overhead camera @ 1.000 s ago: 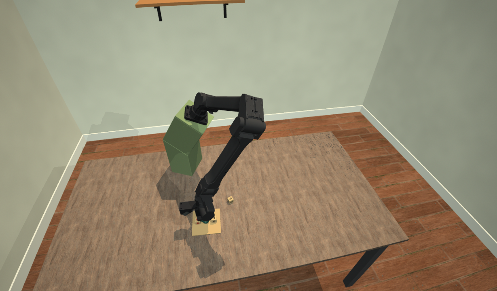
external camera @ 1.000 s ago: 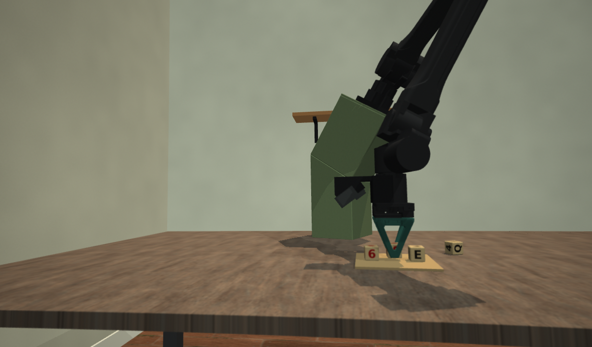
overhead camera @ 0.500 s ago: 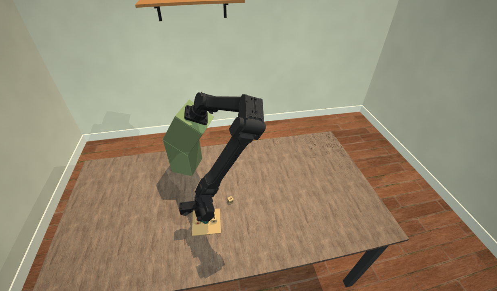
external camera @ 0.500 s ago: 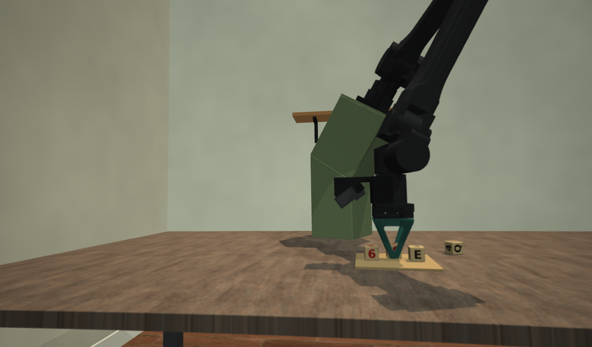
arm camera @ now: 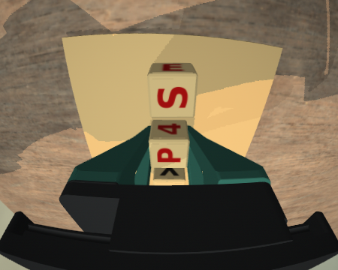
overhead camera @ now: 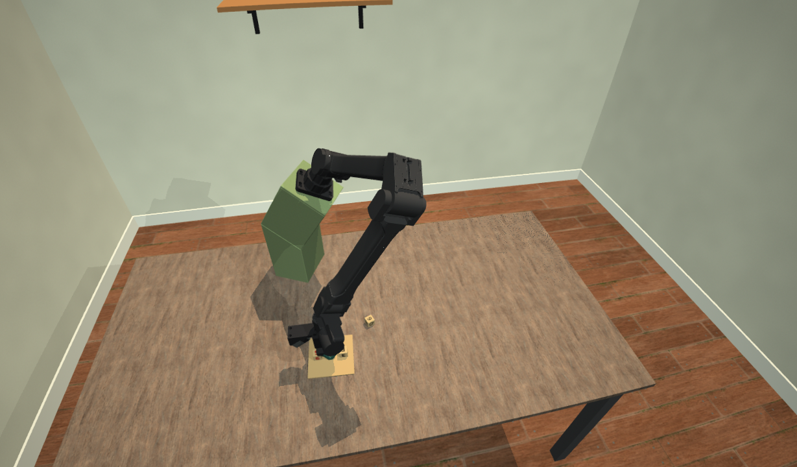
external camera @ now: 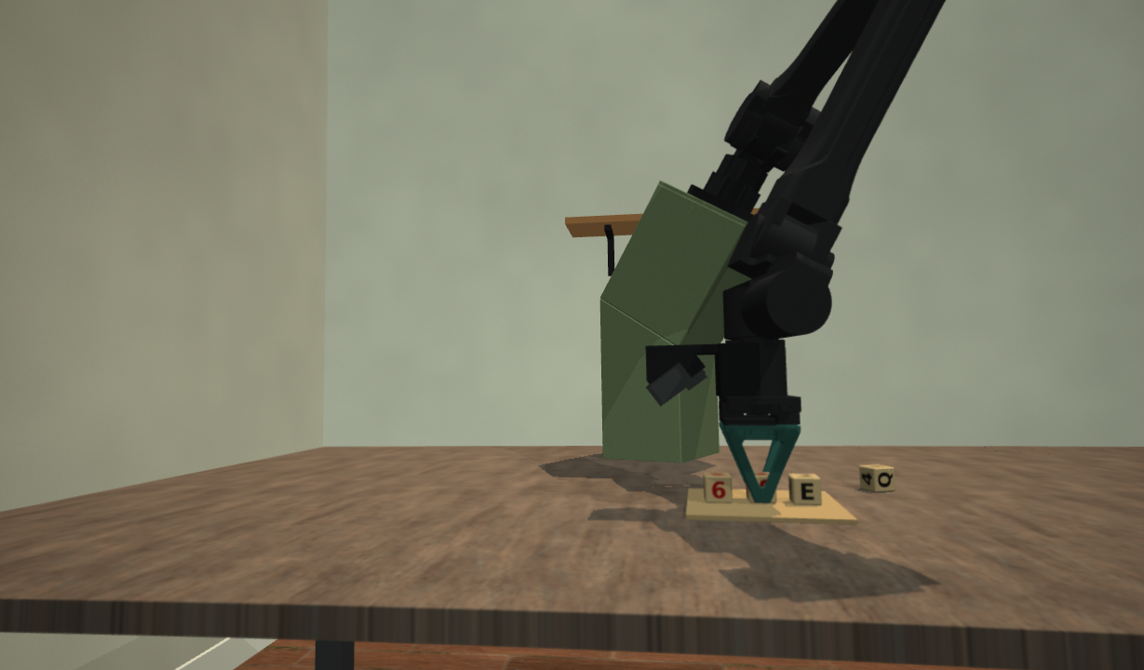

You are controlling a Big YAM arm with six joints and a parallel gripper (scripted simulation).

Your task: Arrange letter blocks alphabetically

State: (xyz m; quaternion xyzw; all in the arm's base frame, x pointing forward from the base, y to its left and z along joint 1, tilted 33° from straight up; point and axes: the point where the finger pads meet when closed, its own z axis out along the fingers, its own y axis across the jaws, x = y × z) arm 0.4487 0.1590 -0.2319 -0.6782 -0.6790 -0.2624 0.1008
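Now: the tan mat 1 cm below my hand.
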